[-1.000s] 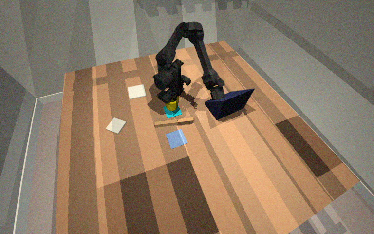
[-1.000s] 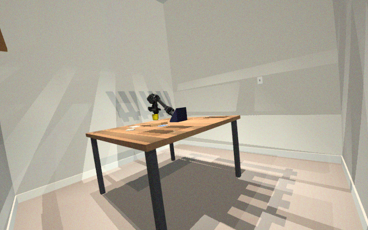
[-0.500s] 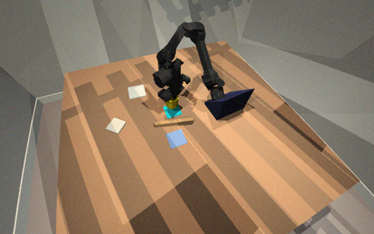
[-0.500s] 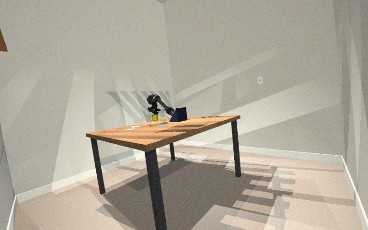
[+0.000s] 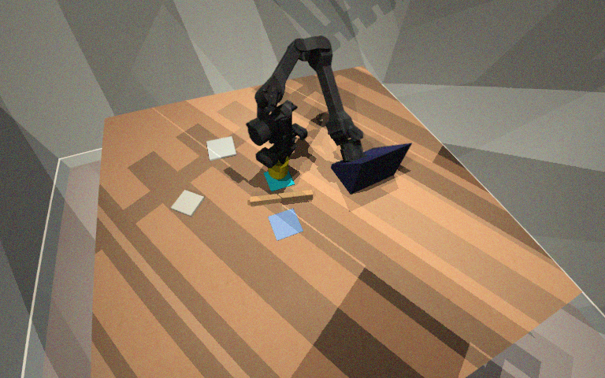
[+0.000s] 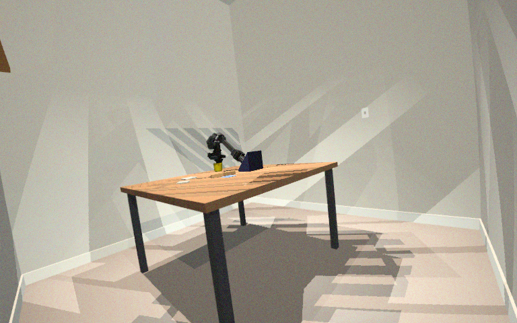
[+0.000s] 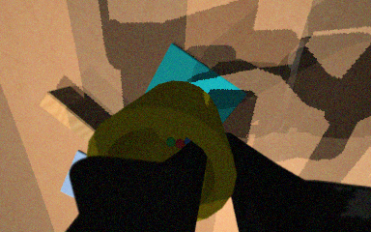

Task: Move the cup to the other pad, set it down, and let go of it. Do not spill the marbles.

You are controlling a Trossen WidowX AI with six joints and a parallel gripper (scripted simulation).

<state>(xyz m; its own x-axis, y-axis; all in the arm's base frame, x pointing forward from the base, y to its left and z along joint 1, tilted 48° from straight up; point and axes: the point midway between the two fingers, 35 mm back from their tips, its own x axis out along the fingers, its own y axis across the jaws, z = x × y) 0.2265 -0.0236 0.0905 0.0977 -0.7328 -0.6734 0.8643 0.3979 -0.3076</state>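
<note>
Now: gripper tip 8 cm above the cyan pad, 2 cm short of it and 1 cm to the right of it. Also, from my gripper tip: wooden bar (10 cm to the left, 6 cm below, 4 cm ahead); grey tile (20 cm to the right, 18 cm ahead, 6 cm below).
</note>
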